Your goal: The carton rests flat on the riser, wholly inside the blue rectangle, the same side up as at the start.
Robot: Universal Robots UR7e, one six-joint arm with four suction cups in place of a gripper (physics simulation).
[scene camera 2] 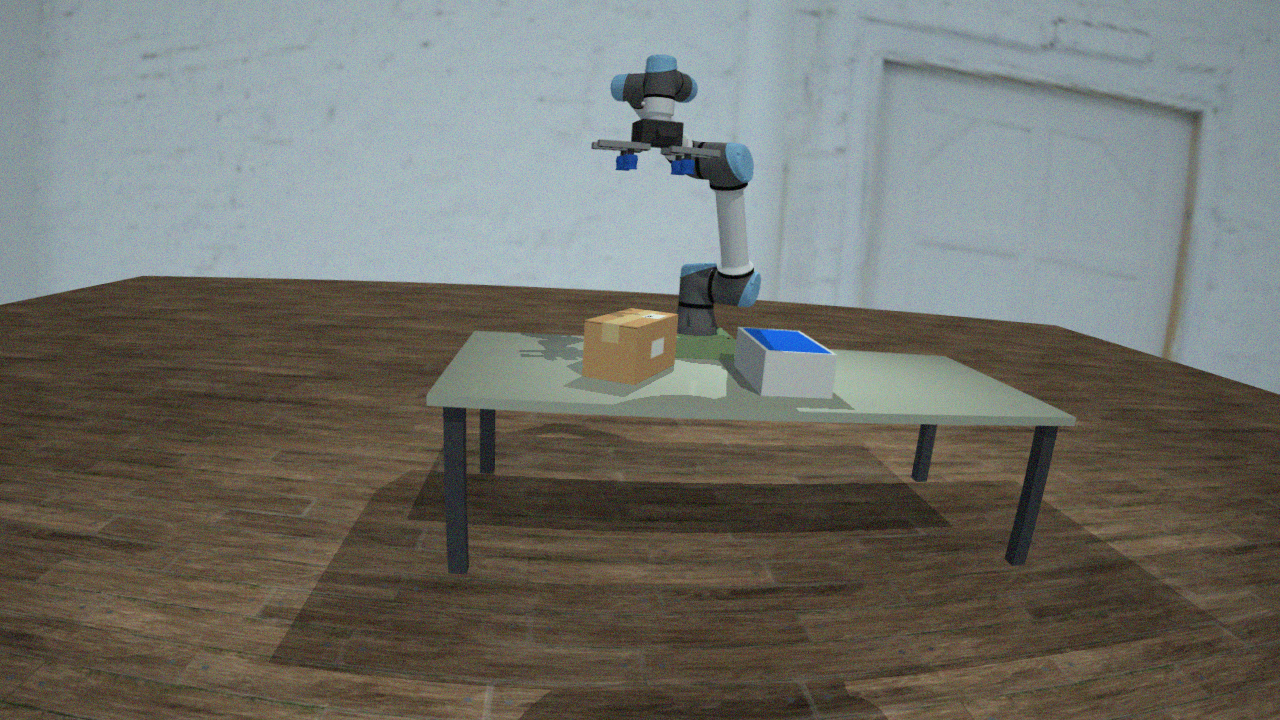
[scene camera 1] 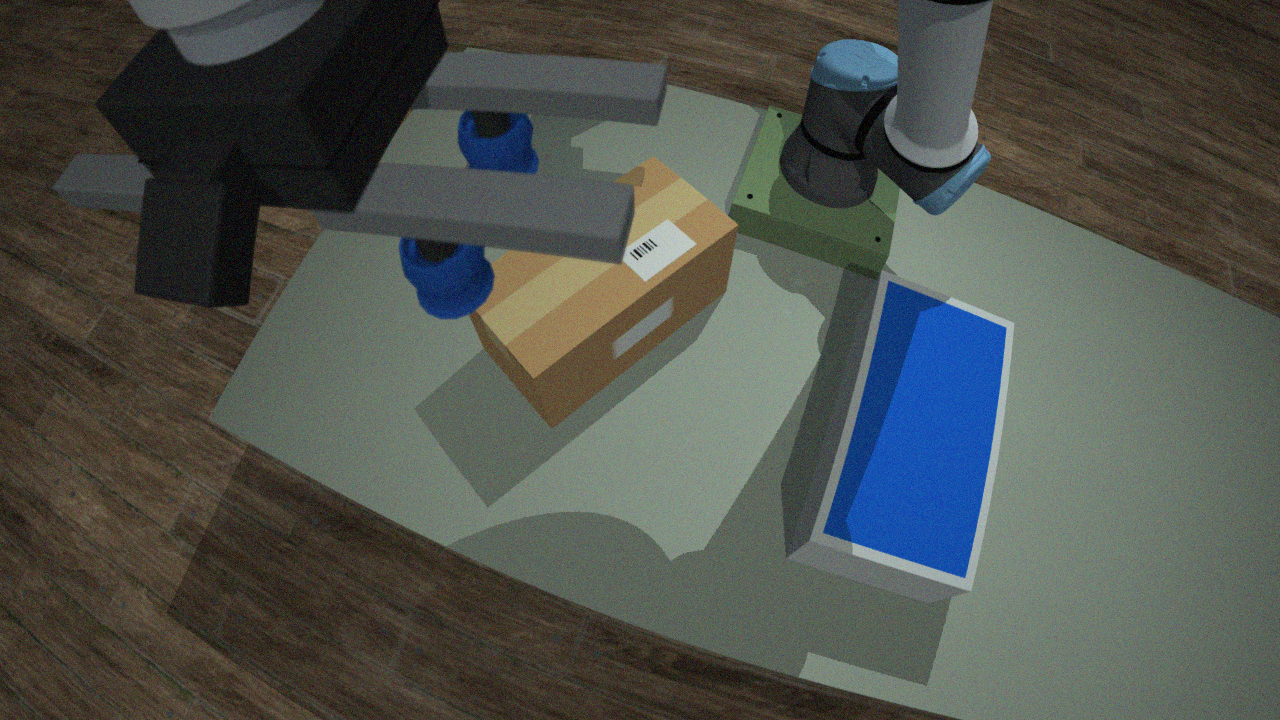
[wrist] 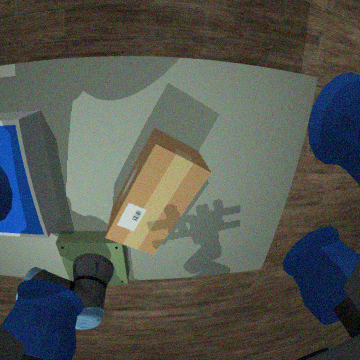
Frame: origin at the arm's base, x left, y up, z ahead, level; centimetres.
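Seen in the pictures: hand at its tool point: (scene camera 2: 654, 171) (wrist: 172, 233); arm's base at its link origin: (scene camera 2: 693, 331) (scene camera 1: 828, 170) (wrist: 93, 266).
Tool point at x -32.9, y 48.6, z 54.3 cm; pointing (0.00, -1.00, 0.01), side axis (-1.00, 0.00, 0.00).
Observation:
Pixels of each thing's top centre, then the offset from my tool point to it. Level surfaces: height alone.
- brown carton at its top centre: (scene camera 1: 599, 253) (wrist: 153, 207) (scene camera 2: 634, 316) dx +4.6, dy -39.7, dz -25.9 cm
- white-grey riser at its top centre: (scene camera 1: 929, 419) (scene camera 2: 784, 339) dx +45.7, dy -43.0, dz -13.5 cm
- blue rectangle at its top centre: (scene camera 1: 929, 419) (scene camera 2: 784, 339) dx +45.7, dy -43.0, dz -13.5 cm
- table at its surface level: dy -54.9 cm
The brown carton (scene camera 1: 572, 308) (scene camera 2: 626, 351) (wrist: 160, 195) lies flat on the table, turned at an angle to the riser. A pale tape strip and a white barcode label are on its top. The white-grey riser (scene camera 1: 881, 568) (scene camera 2: 796, 377) (wrist: 42, 175) stands apart from it, with the blue rectangle (scene camera 1: 930, 429) (scene camera 2: 787, 341) (wrist: 22, 210) on top and no carton on it. My gripper (scene camera 1: 472, 210) (scene camera 2: 654, 164) is open, holds nothing, and hangs high above the carton and table. Its bars hide part of the carton in scene camera 1.
The arm's base (scene camera 1: 836, 152) (scene camera 2: 696, 304) (wrist: 92, 270) stands on a green plate (scene camera 1: 805, 228) (scene camera 2: 713, 345) (wrist: 67, 245) behind the carton and riser. The table (scene camera 1: 1118, 358) (scene camera 2: 939, 394) (wrist: 250, 125) has its left edge beyond the carton in scene camera 2.

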